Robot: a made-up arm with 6 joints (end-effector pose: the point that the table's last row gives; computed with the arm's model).
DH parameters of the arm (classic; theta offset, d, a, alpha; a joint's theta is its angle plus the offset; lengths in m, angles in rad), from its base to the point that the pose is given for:
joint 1: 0 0.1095 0 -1.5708
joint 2: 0.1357 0 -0.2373 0
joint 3: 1.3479 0 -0.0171 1.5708
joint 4: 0 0.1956 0 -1.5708
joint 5: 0 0 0.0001 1.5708
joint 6: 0 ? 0 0
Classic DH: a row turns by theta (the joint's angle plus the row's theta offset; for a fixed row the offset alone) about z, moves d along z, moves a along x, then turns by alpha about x.
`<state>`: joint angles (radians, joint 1 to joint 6).
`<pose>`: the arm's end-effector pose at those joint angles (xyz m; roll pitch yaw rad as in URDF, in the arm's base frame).
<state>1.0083 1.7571 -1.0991 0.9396 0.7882 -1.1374</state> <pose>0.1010 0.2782 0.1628 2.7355 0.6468 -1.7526</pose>
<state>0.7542 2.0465 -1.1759 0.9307 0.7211 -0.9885</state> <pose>0.1895 0.2579 0.0890 2.6473 0.4041 -2.2041</pose>
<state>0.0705 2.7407 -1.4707 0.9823 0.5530 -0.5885</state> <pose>0.3203 0.0708 -0.1015 2.6928 -0.0812 2.9267</pose>
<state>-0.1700 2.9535 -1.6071 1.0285 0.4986 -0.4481</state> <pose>0.3200 -0.0092 -0.1591 2.7526 -0.1721 2.4923</pose>
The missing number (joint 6, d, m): 0.1098
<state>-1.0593 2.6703 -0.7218 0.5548 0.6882 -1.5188</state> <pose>0.0826 -0.0721 -0.0688 2.2099 -0.1933 3.0859</pose>
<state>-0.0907 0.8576 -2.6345 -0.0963 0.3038 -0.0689</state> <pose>-0.2008 0.0151 0.6004 0.0269 0.0137 -0.2515</pose>
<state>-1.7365 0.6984 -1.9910 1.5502 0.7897 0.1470</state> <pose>0.0972 0.1083 0.5561 0.3990 0.7270 0.1941</pose>
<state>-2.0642 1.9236 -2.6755 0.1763 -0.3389 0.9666</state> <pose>-0.1344 -0.2364 0.5770 0.3855 0.1157 -0.9203</pose>
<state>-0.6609 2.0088 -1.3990 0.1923 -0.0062 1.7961</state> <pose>0.3175 -0.2470 0.1717 2.1266 -0.3598 0.6932</pose>
